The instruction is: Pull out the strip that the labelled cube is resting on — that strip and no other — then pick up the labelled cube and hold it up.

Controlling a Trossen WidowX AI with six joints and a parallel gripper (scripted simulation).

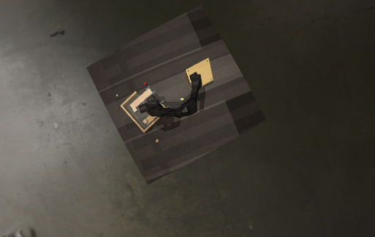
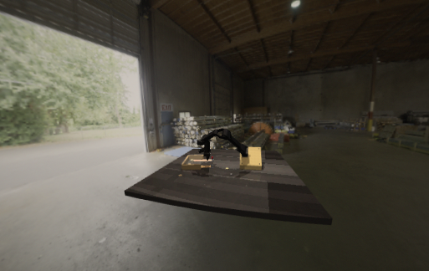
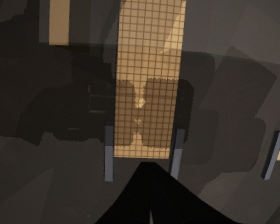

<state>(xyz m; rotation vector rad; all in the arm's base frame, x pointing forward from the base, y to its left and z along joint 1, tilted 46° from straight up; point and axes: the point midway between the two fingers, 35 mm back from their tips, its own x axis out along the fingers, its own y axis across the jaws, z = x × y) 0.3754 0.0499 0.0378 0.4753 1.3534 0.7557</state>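
The tan gridded strip lies 90 mm ahead of my gripper tip, 20 mm to the left of it and 70 mm below it. The rest, counted from my gripper tip: red dot (20 mm ahead, 270 mm to the right, 60 mm below).
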